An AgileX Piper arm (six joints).
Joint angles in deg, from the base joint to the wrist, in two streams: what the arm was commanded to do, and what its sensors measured. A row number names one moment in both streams.
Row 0, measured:
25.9, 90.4, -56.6, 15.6, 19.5, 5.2
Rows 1 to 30, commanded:
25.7, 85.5, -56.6, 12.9, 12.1, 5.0
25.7, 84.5, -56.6, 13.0, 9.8, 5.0
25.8, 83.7, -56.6, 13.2, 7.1, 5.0
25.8, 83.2, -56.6, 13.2, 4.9, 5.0
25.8, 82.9, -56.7, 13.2, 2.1, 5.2
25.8, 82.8, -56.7, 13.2, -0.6, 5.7
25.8, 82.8, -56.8, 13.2, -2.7, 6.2
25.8, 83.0, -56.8, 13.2, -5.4, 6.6
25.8, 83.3, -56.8, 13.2, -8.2, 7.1
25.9, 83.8, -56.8, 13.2, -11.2, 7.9
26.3, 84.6, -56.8, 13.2, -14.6, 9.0
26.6, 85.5, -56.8, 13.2, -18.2, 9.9
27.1, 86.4, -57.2, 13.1, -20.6, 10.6
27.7, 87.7, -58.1, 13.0, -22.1, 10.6
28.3, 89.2, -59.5, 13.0, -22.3, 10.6
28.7, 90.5, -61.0, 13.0, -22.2, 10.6
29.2, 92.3, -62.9, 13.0, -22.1, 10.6
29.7, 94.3, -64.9, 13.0, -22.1, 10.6
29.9, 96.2, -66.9, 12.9, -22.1, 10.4
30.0, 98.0, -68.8, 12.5, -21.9, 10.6
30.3, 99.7, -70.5, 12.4, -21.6, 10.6
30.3, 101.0, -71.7, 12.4, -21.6, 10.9
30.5, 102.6, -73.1, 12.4, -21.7, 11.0
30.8, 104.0, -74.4, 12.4, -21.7, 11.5
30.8, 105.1, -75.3, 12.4, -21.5, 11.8
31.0, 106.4, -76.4, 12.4, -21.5, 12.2
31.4, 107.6, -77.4, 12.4, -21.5, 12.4
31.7, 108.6, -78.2, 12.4, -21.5, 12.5
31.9, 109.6, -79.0, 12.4, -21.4, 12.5
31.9, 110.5, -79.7, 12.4, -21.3, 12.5
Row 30, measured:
31.1, 107.2, -76.6, 12.8, -21.1, 12.0
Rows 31 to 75, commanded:
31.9, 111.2, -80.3, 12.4, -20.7, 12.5
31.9, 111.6, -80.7, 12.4, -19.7, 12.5
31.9, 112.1, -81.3, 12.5, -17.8, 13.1
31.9, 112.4, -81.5, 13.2, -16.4, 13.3
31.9, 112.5, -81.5, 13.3, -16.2, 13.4
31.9, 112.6, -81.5, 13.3, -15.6, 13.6
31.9, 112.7, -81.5, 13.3, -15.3, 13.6
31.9, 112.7, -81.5, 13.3, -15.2, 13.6
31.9, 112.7, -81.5, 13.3, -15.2, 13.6
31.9, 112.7, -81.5, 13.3, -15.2, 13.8
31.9, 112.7, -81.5, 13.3, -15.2, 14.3
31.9, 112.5, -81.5, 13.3, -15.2, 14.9
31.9, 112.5, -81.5, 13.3, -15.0, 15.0
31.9, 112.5, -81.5, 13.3, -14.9, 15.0
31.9, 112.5, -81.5, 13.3, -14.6, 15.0
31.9, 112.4, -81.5, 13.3, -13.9, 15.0
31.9, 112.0, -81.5, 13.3, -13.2, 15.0
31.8, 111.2, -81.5, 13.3, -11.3, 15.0
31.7, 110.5, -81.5, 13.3, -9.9, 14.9
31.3, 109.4, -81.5, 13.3, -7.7, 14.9
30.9, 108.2, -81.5, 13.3, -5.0, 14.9
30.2, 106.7, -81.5, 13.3, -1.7, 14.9
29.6, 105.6, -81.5, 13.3, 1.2, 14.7
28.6, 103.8, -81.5, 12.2, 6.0, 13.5
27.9, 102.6, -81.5, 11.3, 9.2, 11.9
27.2, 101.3, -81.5, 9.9, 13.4, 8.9
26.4, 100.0, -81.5, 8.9, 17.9, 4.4
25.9, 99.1, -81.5, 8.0, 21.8, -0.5
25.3, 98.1, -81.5, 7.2, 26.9, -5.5
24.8, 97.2, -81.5, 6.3, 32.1, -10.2
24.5, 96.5, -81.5, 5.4, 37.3, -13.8
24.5, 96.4, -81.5, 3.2, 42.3, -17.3
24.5, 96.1, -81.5, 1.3, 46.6, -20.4
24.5, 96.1, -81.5, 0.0, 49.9, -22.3
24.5, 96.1, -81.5, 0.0, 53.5, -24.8
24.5, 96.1, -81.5, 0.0, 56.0, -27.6
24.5, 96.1, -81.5, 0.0, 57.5, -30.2
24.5, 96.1, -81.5, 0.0, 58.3, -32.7
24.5, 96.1, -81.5, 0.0, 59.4, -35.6
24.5, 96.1, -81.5, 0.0, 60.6, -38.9
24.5, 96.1, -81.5, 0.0, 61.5, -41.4
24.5, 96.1, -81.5, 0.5, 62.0, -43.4
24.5, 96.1, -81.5, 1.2, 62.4, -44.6
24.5, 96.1, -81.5, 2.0, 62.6, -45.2
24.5, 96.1, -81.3, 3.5, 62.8, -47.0
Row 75, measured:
24.8, 96.8, -81.4, 0.6, 61.0, -40.4
